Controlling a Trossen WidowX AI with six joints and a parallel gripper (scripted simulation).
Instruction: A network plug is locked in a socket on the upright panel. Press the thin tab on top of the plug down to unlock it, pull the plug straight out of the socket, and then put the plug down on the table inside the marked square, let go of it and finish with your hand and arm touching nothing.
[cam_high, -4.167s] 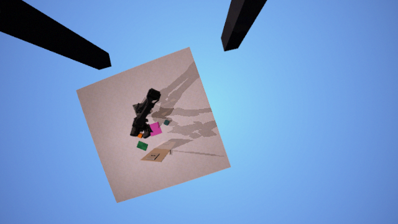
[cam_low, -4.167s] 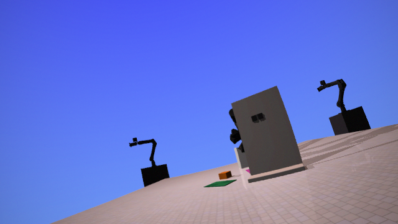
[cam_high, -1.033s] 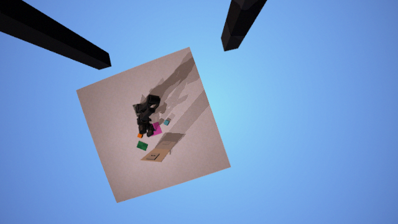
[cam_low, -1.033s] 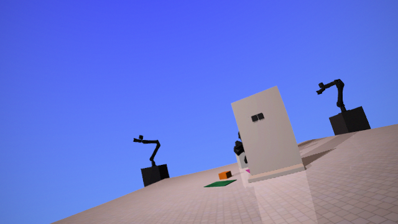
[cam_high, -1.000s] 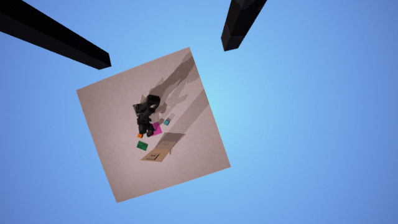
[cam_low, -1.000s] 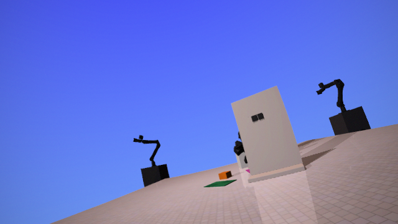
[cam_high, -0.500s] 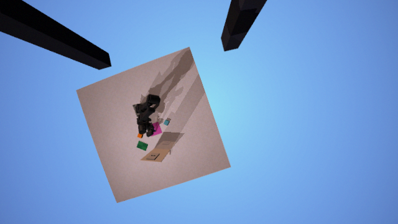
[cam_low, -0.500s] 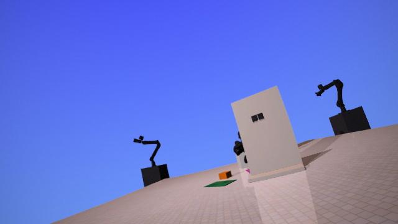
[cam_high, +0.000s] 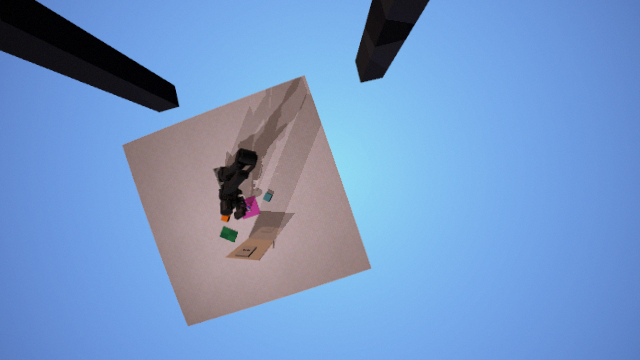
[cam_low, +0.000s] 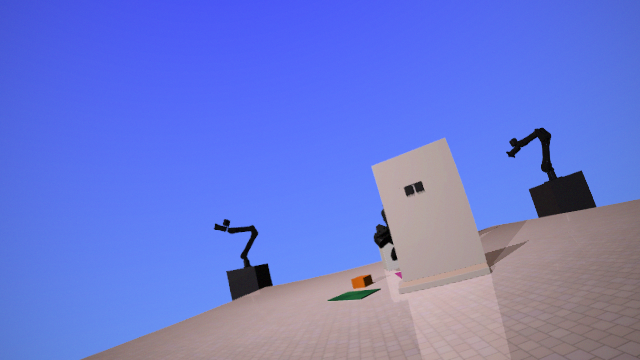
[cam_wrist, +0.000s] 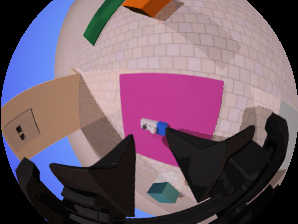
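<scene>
Now: gripper tip 1 cm short of the network plug and 2 cm above it. Round my gripper tip: orange block: 3 cm ahead, 16 cm to the right, 1 cm below; then magenta patch: 2 cm below; then teal block: 4 cm behind, 14 cm to the left, 1 cm below.
</scene>
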